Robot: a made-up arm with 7 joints.
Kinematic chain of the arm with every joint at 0, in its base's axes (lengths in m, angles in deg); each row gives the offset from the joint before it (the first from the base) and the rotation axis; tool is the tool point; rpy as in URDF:
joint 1: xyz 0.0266 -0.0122 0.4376 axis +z
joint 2: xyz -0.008 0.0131 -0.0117 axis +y
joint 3: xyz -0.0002 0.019 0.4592 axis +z
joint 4: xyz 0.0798 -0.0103 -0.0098 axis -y
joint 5: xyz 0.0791 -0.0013 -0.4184 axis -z
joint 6: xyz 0.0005 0.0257 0 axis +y
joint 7: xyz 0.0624 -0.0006 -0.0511 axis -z
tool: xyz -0.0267 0.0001 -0.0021 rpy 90 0 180
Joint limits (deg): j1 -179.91..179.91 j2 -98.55..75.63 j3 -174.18..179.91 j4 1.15..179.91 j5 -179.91..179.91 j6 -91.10..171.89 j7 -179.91..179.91
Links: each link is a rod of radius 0.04 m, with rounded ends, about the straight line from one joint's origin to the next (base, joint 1, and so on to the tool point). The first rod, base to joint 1, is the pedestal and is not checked.
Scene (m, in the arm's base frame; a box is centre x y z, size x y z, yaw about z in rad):
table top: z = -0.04
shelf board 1: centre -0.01 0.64 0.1 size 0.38 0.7 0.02 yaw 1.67
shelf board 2: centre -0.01 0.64 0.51 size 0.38 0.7 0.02 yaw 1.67
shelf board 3: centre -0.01 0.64 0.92 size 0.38 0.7 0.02 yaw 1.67
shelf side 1: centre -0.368 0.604 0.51 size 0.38 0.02 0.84 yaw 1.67
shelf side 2: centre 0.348 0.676 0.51 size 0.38 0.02 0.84 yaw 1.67
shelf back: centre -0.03 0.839 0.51 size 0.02 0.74 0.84 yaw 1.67
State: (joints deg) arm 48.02 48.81 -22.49 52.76 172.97 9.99 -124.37
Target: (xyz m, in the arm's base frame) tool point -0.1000 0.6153 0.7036
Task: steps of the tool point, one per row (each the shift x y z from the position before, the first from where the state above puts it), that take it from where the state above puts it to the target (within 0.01 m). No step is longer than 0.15 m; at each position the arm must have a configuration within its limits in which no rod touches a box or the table.
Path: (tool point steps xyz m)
1: -0.0306 0.0120 0.1044
2: -0.0461 -0.0061 0.0874
3: -0.0523 -0.0232 0.0667
4: -0.0490 0.0894 0.0419
5: -0.0824 0.0667 0.0568
6: -0.1084 0.0294 0.0660
7: -0.1217 -0.0182 0.0670
8: -0.0159 0.0990 0.0163
9: -0.0104 0.0994 -0.0002
10: -0.0029 0.0961 -0.0161

